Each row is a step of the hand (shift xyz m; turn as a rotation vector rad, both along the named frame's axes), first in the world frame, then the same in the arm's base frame.
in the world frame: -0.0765 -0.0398 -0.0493 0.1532 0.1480 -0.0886
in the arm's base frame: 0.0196 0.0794 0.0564 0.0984 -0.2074 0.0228
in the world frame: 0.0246 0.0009 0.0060 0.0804 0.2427 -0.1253
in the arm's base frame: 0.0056 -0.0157 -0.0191 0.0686 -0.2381 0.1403
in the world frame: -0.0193 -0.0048 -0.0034 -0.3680 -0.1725 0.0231
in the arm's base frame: -0.0042 0.0155 0.0121 -0.1310 0.3583 0.1421
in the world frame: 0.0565 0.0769 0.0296 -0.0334 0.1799 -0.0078
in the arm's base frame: -0.0230 -0.0963 -0.0132 -0.0622 -0.1233 0.1203
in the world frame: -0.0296 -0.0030 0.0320 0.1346 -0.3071 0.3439
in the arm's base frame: -0.0393 0.0192 0.0010 -0.1386 0.1532 -0.4336
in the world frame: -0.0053 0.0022 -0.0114 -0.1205 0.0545 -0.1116
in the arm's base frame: 0.0066 0.0018 0.0108 0.0244 0.0325 0.1682
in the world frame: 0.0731 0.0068 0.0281 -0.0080 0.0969 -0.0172
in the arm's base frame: 0.0067 -0.0503 -0.0601 -0.0181 -0.0720 0.0651
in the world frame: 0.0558 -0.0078 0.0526 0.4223 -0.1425 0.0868
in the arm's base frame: -0.0173 -0.0290 -0.0693 0.1568 -0.1430 -0.4014
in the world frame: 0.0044 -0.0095 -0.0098 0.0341 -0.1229 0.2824
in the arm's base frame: 0.0131 0.0053 -0.0026 -0.1865 0.0685 -0.2378
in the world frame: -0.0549 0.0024 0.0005 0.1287 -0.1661 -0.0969
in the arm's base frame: -0.0255 0.0311 0.0375 0.1888 0.0583 -0.1204
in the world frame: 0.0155 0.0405 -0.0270 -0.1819 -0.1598 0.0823
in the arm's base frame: 0.0175 -0.0408 0.0253 -0.1022 0.2343 -0.0065
